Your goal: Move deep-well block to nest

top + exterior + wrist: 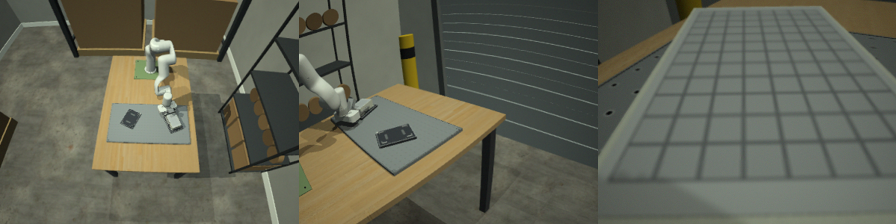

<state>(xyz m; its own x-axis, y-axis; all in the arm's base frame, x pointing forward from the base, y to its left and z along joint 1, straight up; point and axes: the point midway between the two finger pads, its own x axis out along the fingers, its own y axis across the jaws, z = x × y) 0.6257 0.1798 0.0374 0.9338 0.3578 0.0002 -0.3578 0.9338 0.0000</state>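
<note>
The white 96-well deep-well block is 10 mm ahead of my hand.
</note>
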